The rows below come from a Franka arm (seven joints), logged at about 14 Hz.
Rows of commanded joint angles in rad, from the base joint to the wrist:
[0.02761 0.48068 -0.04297 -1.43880 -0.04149 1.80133 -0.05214]
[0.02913 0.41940 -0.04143 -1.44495 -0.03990 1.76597 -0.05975]
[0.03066 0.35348 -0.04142 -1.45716 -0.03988 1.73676 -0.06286]
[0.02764 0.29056 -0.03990 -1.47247 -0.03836 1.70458 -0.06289]
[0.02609 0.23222 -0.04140 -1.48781 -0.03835 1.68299 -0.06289]
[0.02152 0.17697 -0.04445 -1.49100 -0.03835 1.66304 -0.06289]
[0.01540 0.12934 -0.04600 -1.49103 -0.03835 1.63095 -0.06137]
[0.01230 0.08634 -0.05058 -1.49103 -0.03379 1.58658 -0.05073]
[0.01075 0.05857 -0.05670 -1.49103 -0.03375 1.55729 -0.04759]
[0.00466 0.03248 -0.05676 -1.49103 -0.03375 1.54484 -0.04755]
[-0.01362 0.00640 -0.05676 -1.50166 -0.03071 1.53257 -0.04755]
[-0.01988 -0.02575 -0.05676 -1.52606 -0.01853 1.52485 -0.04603]
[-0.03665 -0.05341 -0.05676 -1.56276 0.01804 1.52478 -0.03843]
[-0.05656 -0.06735 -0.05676 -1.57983 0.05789 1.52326 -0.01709]
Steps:
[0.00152 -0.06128 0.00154 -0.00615 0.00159 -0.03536 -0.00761]
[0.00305 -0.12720 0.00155 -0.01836 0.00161 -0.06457 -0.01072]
[0.00003 -0.19012 0.00307 -0.03367 0.00313 -0.09675 -0.01075]
[-0.00152 -0.24846 0.00157 -0.04901 0.00314 -0.11834 -0.01075]
[-0.00609 -0.30371 -0.00148 -0.05220 0.00314 -0.13829 -0.01075]
[-0.01221 -0.35134 -0.00303 -0.05223 0.00314 -0.17038 -0.00923]
[-0.01531 -0.39434 -0.00761 -0.05223 0.00770 -0.21475 0.00141]
[-0.01686 -0.42211 -0.01373 -0.05223 0.00774 -0.24404 0.00455]
[-0.02295 -0.44820 -0.01379 -0.05223 0.00774 -0.25649 0.00459]
[-0.04123 -0.47428 -0.01379 -0.06286 0.01078 -0.26876 0.00459]
[-0.04749 -0.50643 -0.01379 -0.08726 0.02296 -0.27648 0.00611]
[-0.06426 -0.53409 -0.01379 -0.12396 0.05953 -0.27655 0.01371]
[-0.08417 -0.54803 -0.01379 -0.14103 0.09938 -0.27807 0.03505]

